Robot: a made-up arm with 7 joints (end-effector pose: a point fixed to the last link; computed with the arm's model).
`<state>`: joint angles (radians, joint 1 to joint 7).
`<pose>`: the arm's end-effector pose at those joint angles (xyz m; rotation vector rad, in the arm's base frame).
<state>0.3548 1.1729 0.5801 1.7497 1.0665 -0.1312 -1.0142</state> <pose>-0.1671 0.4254 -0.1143 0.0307 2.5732 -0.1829</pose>
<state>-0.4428 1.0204 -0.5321 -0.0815 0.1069 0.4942 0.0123</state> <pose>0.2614 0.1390 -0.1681 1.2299 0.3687 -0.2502</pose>
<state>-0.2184 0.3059 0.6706 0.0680 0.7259 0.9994 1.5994</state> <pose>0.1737 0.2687 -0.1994 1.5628 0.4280 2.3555</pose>
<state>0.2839 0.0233 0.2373 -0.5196 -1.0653 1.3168 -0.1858</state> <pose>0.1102 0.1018 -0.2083 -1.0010 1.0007 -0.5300</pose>
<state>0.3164 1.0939 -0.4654 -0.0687 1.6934 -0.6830 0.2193</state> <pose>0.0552 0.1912 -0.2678 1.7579 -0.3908 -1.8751</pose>
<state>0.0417 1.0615 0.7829 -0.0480 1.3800 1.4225 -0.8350</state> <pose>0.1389 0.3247 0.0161 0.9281 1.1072 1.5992</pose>
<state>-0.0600 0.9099 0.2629 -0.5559 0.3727 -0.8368 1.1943</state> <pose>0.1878 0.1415 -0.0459 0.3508 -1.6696 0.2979</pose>
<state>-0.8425 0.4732 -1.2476 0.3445 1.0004 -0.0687 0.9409</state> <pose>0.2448 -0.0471 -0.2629 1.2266 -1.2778 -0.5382</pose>
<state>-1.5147 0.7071 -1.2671 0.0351 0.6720 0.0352 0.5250</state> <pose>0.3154 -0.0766 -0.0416 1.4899 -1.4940 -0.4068</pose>
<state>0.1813 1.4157 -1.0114 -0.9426 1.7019 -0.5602 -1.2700</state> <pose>0.0060 0.0591 -0.1567 -1.8808 0.1472 1.8652</pose>
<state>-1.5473 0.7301 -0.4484 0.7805 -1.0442 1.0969 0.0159</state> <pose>0.4092 0.1057 0.0480 -0.0432 0.6989 -0.2312</pose>
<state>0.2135 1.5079 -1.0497 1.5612 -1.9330 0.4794 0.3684</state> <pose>-0.0451 0.4734 -0.0153 0.7627 1.2825 1.9586</pose>
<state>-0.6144 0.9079 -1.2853 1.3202 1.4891 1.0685 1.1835</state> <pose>0.1902 0.3294 -0.2491 -2.5066 1.0341 0.2677</pose>
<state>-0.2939 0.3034 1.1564 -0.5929 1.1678 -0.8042 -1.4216</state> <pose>0.1161 0.2402 -0.0259 1.8396 0.8497 -0.2246</pose>
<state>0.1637 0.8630 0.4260 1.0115 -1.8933 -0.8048 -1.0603</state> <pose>-0.0148 0.4040 -0.2181 0.0216 -0.5444 0.5926</pose>
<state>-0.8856 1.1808 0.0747 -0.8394 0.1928 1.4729 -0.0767</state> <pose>0.1770 0.0902 0.1031 0.9559 -0.1904 0.6322</pose>
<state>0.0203 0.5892 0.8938 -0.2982 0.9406 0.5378 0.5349</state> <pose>0.1235 0.3041 -0.0564 1.5750 0.0482 1.6682</pose>
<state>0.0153 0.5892 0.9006 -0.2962 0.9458 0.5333 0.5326</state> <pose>0.1231 0.3049 -0.0553 1.5760 0.0465 1.6738</pose>
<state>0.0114 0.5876 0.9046 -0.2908 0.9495 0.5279 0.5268</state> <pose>0.1228 0.3059 -0.0556 1.5753 0.0528 1.6713</pose>
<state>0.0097 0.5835 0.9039 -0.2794 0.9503 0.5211 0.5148</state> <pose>0.1229 0.3072 -0.0584 1.5714 0.0733 1.6547</pose>
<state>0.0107 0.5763 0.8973 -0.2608 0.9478 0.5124 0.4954</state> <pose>0.1232 0.3090 -0.0643 1.5637 0.1102 1.6207</pose>
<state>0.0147 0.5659 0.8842 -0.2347 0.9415 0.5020 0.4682</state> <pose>0.1237 0.3109 -0.0735 1.5507 0.1639 1.5682</pose>
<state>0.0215 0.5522 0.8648 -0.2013 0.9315 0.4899 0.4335</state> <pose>0.1242 0.3127 -0.0861 1.5312 0.2332 1.4979</pose>
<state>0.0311 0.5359 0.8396 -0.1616 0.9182 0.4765 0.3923</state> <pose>0.1242 0.3140 -0.1017 1.5048 0.3150 1.4120</pose>
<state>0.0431 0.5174 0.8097 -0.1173 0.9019 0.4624 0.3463</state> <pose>0.1235 0.3144 -0.1197 1.4708 0.4052 1.3143</pose>
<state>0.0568 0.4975 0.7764 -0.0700 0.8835 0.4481 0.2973</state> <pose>0.1217 0.3137 -0.1395 1.4297 0.4997 1.2093</pose>
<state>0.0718 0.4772 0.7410 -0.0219 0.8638 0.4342 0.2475</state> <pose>0.1187 0.3118 -0.1599 1.3833 0.5937 1.1017</pose>
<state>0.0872 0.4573 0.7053 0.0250 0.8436 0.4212 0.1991</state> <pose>0.1146 0.3086 -0.1800 1.3333 0.6833 0.9967</pose>
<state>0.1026 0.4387 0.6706 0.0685 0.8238 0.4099 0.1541</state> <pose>0.1096 0.3045 -0.1987 1.2828 0.7651 0.8986</pose>
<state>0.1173 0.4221 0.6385 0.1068 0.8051 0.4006 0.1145</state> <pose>0.1041 0.2998 -0.2152 1.2347 0.8364 0.8117</pose>
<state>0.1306 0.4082 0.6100 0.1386 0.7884 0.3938 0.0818</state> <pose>0.0988 0.2952 -0.2290 1.1922 0.8955 0.7389</pose>
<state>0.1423 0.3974 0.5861 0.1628 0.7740 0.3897 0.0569</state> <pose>0.0940 0.2910 -0.2398 1.1574 0.9416 0.6819</pose>
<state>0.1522 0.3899 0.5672 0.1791 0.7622 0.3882 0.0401</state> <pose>0.0902 0.2875 -0.2474 1.1319 0.9748 0.6413</pose>
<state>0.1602 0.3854 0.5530 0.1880 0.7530 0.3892 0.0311</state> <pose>0.0874 0.2850 -0.2523 1.1159 0.9960 0.6160</pose>
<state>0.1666 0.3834 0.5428 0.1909 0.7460 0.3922 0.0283</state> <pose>0.0857 0.2832 -0.2550 1.1078 1.0078 0.6030</pose>
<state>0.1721 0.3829 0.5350 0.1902 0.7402 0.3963 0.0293</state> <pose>0.0847 0.2820 -0.2563 1.1045 1.0140 0.5972</pose>
